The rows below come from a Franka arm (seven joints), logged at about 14 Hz.
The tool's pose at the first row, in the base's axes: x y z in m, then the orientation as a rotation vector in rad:
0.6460 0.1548 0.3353 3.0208 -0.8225 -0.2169
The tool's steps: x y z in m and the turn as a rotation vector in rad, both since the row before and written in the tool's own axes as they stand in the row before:
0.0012 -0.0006 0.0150 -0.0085 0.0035 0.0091
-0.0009 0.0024 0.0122 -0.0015 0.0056 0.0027
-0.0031 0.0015 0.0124 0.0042 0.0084 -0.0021
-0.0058 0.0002 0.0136 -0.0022 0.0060 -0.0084
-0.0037 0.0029 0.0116 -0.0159 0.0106 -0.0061
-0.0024 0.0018 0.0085 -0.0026 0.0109 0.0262
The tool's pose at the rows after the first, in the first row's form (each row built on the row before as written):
0.6453 0.1552 0.3203 3.0081 -0.8327 -0.2144
0.6417 0.1539 0.3084 3.0046 -0.8357 -0.2064
0.6367 0.1545 0.2966 3.0082 -0.8334 -0.1922
0.6300 0.1576 0.2838 3.0092 -0.8196 -0.1840
0.6240 0.1571 0.2728 2.9956 -0.8043 -0.1737
0.6200 0.1567 0.2647 2.9793 -0.8411 -0.1574

